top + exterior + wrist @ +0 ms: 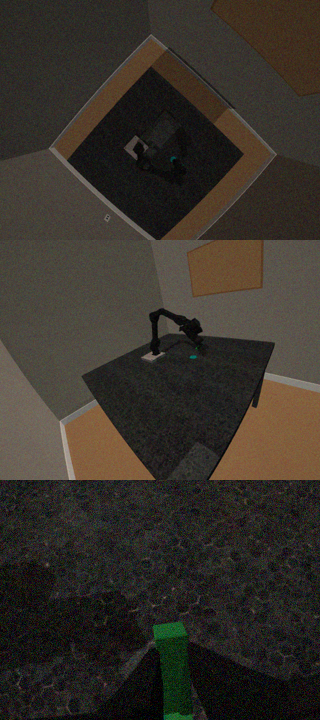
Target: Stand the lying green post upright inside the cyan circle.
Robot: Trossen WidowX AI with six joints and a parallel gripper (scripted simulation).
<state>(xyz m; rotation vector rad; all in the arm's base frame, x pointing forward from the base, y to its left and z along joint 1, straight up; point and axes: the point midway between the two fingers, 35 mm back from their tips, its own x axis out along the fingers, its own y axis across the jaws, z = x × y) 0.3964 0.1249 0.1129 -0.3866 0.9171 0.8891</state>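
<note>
The cyan circle lies 70 mm behind my gripper tip, 30 mm to the right of it and 110 mm below it. Also, from my gripper tip: green post: 10 mm behind, 10 mm to the right, 10 mm below.
</note>
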